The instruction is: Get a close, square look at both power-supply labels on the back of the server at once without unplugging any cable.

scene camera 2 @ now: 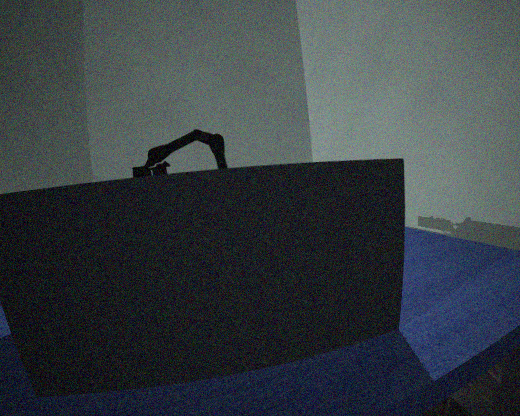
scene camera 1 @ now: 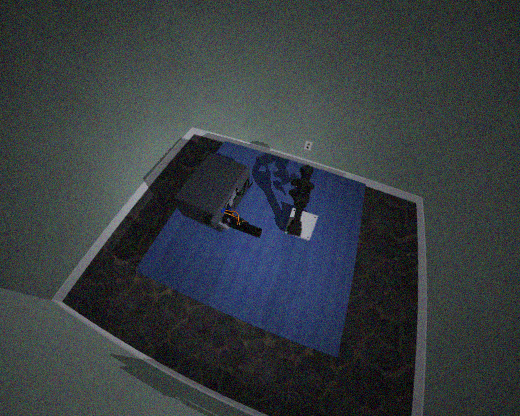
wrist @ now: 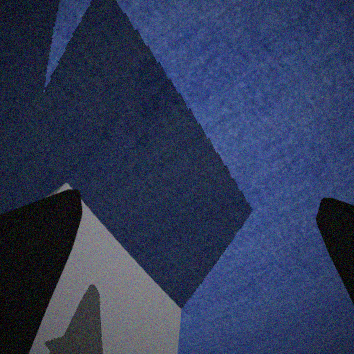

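Where they show: gripper, between the fingertips: (wrist: 203, 206); arm's base, origin of its link: (scene camera 1: 295, 227).
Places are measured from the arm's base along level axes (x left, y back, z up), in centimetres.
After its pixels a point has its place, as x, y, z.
Note:
The server (scene camera 1: 215, 182) @[0.3, -58.4, 16.8] (scene camera 2: 215, 265) @[-0.2, -76.3, 7.9] is a large dark box at the left in scene camera 1. Its back faces right; orange cables (scene camera 1: 233, 214) @[13.4, -38.6, 10.0] come off near its lower right corner. The power-supply labels cannot be made out in any view. In scene camera 2 the server hides most of the arm. My gripper (wrist: 203, 206) @[-20.3, -5.1, 5.3] is open and empty, its black fingers wide apart at both sides of the wrist view, above the blue mat (wrist: 295, 120) @[-26.3, -2.6, -5.3] (scene camera 1: 280, 280) @[35.3, 3.7, -5.3]. It is apart from the server, on the outlet-wall side of the arm.
The dark arm (scene camera 1: 301, 192) @[0.8, -3.4, 37.4] (scene camera 2: 179, 144) @[-13.1, -6.7, 33.8] stands over a white plate (scene camera 1: 310, 227) @[-3.0, 9.2, 2.4]. A black elongated object (scene camera 1: 250, 229) @[18.4, -24.4, 10.1] lies beside the server's back. A pale block (wrist: 130, 285) @[-9.1, 3.4, -2.4] fills the wrist view's lower left, with a hard shadow beside it. A wall outlet (scene camera 1: 308, 146) shows behind the arm.

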